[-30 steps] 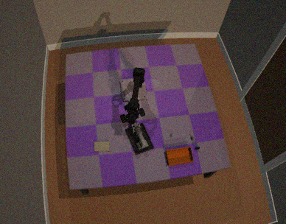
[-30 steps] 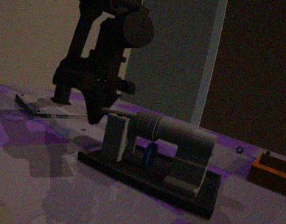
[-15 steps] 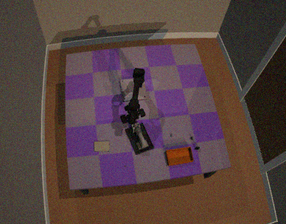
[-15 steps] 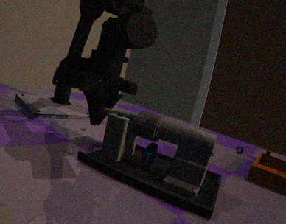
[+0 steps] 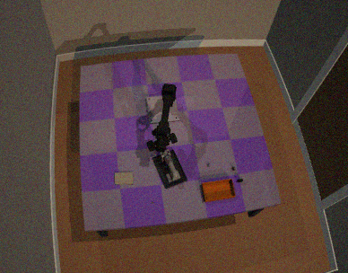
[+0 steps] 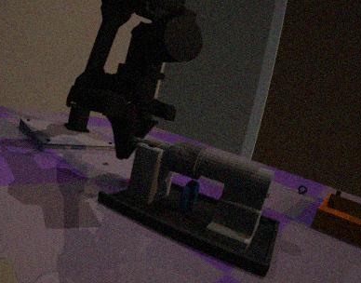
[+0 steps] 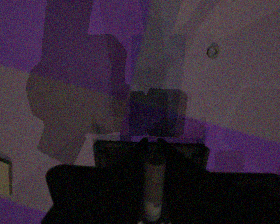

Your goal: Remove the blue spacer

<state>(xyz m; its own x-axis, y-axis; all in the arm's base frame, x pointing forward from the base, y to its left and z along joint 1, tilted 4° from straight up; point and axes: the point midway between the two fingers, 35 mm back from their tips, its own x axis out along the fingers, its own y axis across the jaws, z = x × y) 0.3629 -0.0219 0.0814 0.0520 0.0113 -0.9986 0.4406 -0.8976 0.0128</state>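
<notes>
Right now my gripper tip is 60 mm short of the shaft, 30 mm to the right of it and 30 mm below it. Round my gripper tip: beige card 230 mm to the right, 220 mm ahead, 40 mm below; then orange tray 380 mm to the left, 260 mm ahead, 40 mm below; then blue spacer 110 mm ahead, 60 mm to the left, 20 mm below.
</notes>
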